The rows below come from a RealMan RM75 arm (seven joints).
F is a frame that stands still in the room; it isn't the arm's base.
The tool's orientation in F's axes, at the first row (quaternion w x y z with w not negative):
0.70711 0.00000 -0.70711 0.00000
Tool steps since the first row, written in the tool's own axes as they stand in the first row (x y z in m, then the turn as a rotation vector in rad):
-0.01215 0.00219 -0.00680 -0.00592 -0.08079 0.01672
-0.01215 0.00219 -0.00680 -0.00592 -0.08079 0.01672
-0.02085 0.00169 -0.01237 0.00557 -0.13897 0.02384
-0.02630 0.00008 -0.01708 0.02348 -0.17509 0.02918
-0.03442 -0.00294 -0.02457 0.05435 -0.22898 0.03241
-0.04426 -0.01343 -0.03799 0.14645 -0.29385 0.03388
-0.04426 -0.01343 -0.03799 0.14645 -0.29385 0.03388
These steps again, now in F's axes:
0.00680 0.00219 -0.01215 -0.01672 -0.08079 -0.00592
0.00680 0.00219 -0.01215 -0.01672 -0.08079 -0.00592
0.01237 0.00169 -0.02085 -0.02384 -0.13897 0.00557
0.01708 0.00008 -0.02630 -0.02918 -0.17509 0.02348
0.02457 -0.00294 -0.03442 -0.03241 -0.22898 0.05435
0.03799 -0.01343 -0.04426 -0.03388 -0.29385 0.14645
0.03799 -0.01343 -0.04426 -0.03388 -0.29385 0.14645

